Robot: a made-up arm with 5 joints.
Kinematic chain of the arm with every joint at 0, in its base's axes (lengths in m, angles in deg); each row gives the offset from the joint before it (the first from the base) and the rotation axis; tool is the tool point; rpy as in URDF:
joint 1: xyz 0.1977 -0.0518 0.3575 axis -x
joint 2: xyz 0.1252 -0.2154 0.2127 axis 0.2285 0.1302 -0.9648
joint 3: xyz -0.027 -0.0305 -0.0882 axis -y
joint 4: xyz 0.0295 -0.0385 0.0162 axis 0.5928 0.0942 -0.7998
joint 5: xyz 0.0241 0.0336 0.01 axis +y
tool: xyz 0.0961 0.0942 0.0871 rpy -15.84 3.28 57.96
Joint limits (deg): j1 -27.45..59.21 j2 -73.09..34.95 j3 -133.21..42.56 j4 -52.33..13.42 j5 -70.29..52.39
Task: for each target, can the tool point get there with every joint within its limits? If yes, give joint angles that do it. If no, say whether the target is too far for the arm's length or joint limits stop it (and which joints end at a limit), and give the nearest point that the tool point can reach.
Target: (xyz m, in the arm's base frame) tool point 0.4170 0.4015 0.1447
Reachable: no: joint limits stop it (at a limit: joint 1, joint 2, joint 4) | nearest point 0.3695 0.0790 0.4879 | short by 0.473 m
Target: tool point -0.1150 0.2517 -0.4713
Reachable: no: too far | nearest point 0.2225 -0.1830 0.2039 | short by 0.871 m
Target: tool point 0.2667 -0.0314 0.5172
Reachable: yes | joints 50.73 -60.85 0.09 -35.75 18.80
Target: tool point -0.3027 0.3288 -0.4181
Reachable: no: too far | nearest point 0.2039 -0.1713 0.2239 | short by 0.959 m
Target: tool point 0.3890 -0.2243 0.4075
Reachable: yes | joints 33.14 0.32 -95.98 5.44 4.57
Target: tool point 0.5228 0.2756 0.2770
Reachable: no: joint limits stop it (at a limit: joint 1, joint 4) | nearest point 0.4036 0.0684 0.4910 | short by 0.321 m
